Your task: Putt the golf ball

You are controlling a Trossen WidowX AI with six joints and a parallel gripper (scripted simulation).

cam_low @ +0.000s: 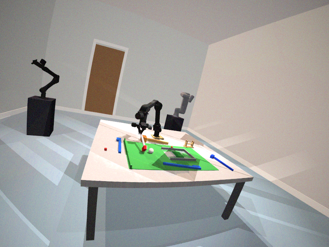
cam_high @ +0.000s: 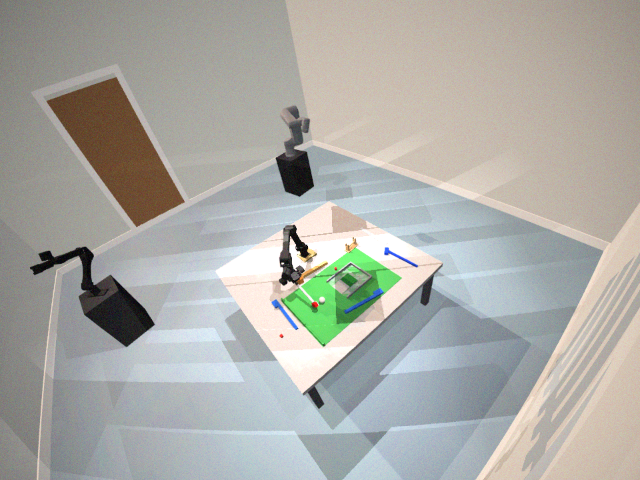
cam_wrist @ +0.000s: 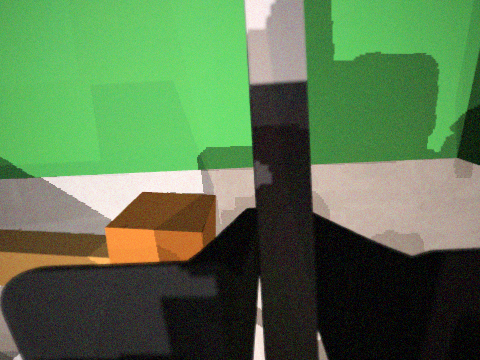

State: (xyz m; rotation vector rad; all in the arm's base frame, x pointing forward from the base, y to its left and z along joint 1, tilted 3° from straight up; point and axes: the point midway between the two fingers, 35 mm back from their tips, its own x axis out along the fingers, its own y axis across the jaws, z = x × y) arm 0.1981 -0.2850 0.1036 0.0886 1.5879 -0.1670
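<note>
Right now the red putter is 12 cm ahead of my gripper tip and 1 cm to the right of it. Round my gripper tip: wooden stand (56 cm to the left, 8 cm ahead, 4 cm below); white golf ball (23 cm ahead, 5 cm below, 3 cm to the left); green mat (27 cm ahead, 18 cm to the left, 8 cm below).
</note>
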